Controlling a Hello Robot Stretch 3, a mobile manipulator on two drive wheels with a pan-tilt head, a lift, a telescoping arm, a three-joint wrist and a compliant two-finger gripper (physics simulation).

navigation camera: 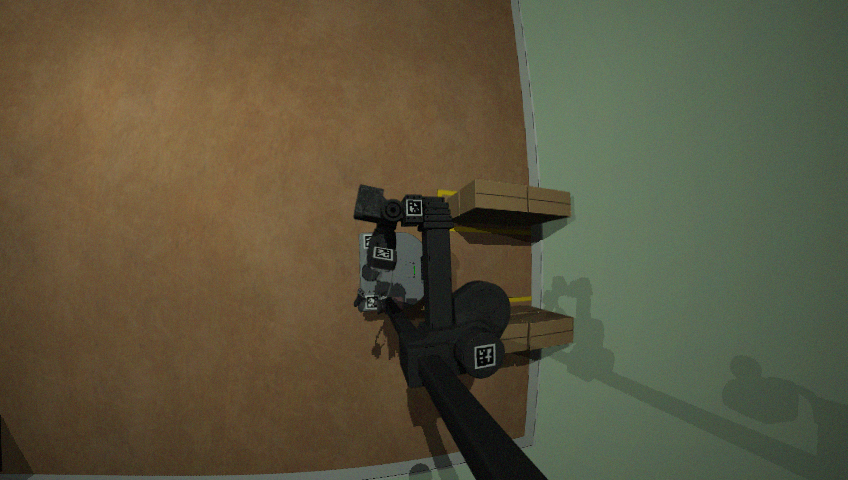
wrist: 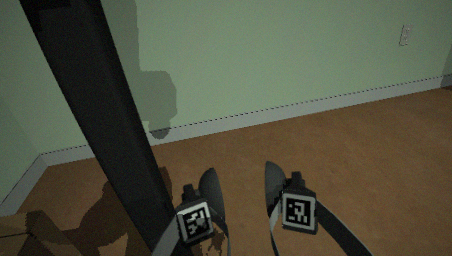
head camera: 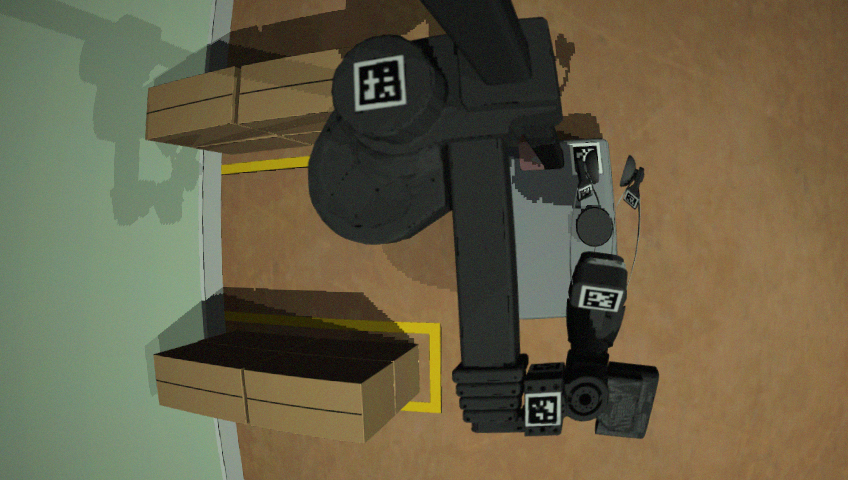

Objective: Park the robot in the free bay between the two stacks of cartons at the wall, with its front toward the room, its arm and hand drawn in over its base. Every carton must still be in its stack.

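Where they show: gripper, fingertip midpoint: (navigation camera: 369, 311) (wrist: 241, 183) (head camera: 611, 154); robot's base, origin of the base link: (navigation camera: 369, 270) (head camera: 591, 226).
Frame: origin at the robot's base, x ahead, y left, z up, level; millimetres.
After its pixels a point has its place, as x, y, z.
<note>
My grey base (head camera: 542, 255) @(-102, -48, 160) (navigation camera: 409, 246) @(-172, -105, 160) stands out from the wall, in front of the bay (head camera: 297, 249) (navigation camera: 490, 258) and roughly in line with it. Its front edge, with tags and a round disc, faces the room; the arm hides its rear part. One carton stack (head camera: 303, 395) @(-524, -273, 360) (navigation camera: 523, 199) @(-637, -285, 361) is upright beside the bay. The other stack (head camera: 190, 104) @(-755, 307, 360) (navigation camera: 541, 333) @(-701, 300, 360) is partly hidden by my head and shoulder parts. My gripper (head camera: 609, 168) @(22, 87, 571) (navigation camera: 370, 302) @(22, 87, 571) (wrist: 241, 183) @(22, 87, 571) is open and empty, folded in at the base's front edge; one finger shows past that edge in the head view.
The green wall (head camera: 89, 267) @(-953, -14, 496) (navigation camera: 684, 148) @(-972, -372, 838) (wrist: 280, 55) @(500, 1037, 378) with grey baseboard (head camera: 213, 237) @(-937, 36, 38) (wrist: 215, 131) @(106, 1044, 11) closes the bay's back. Yellow floor lines (head camera: 435, 368) (navigation camera: 520, 298) mark the stacks' places. The wrist view shows a room corner and a carton (wrist: 14, 242) @(-400, 270, 360) at lower left.
</note>
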